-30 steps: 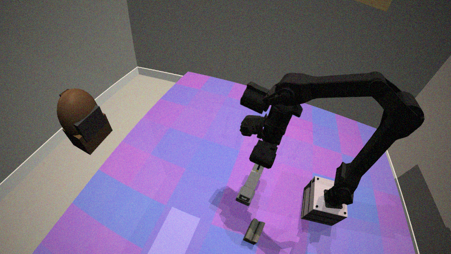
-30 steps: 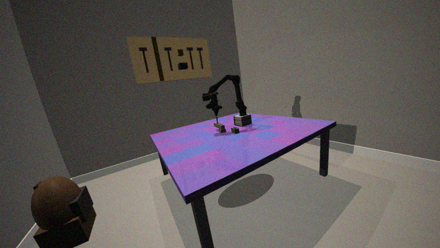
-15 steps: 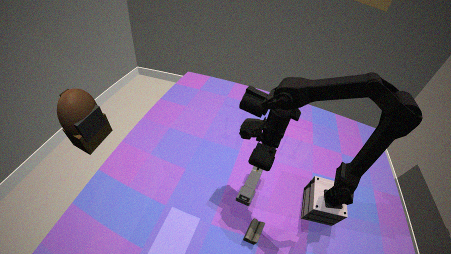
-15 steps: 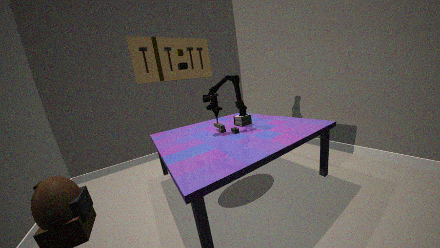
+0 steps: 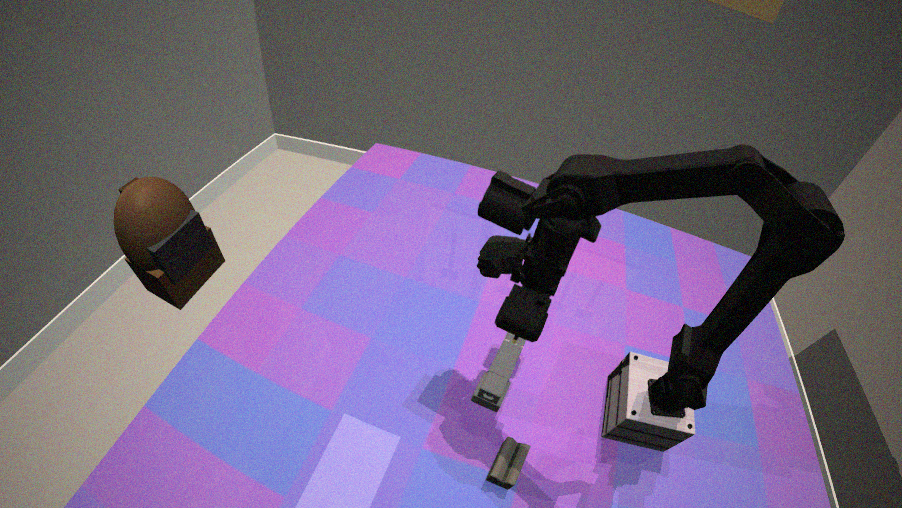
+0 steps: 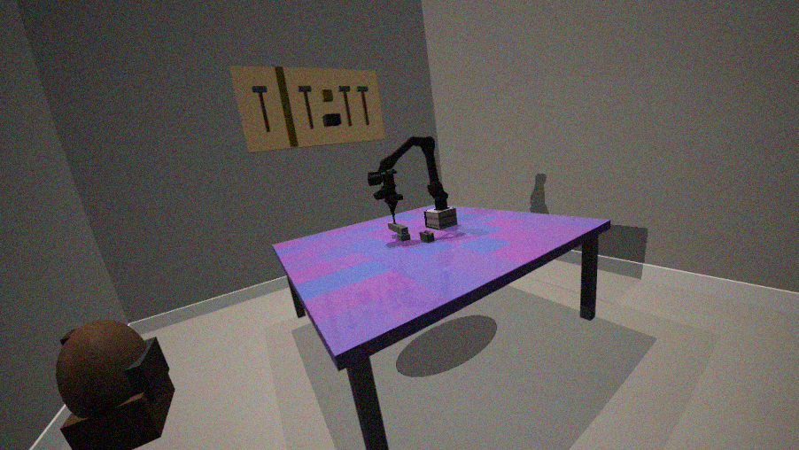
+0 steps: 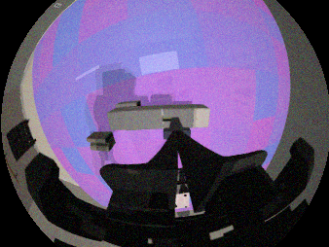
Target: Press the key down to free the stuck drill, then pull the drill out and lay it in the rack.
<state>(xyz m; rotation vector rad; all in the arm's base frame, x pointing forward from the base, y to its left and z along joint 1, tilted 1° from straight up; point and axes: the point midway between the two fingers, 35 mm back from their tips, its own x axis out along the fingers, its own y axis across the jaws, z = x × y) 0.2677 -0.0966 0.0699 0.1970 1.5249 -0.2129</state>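
Right now the dark key is 3 cm below my gripper tip. The rest, counted from my gripper tip: long grey block 9 cm below, 3 cm to the left; grooved grey rack 21 cm to the left, 11 cm below, 2 cm behind; drill 8 cm below, 5 cm to the left, 1 cm ahead.
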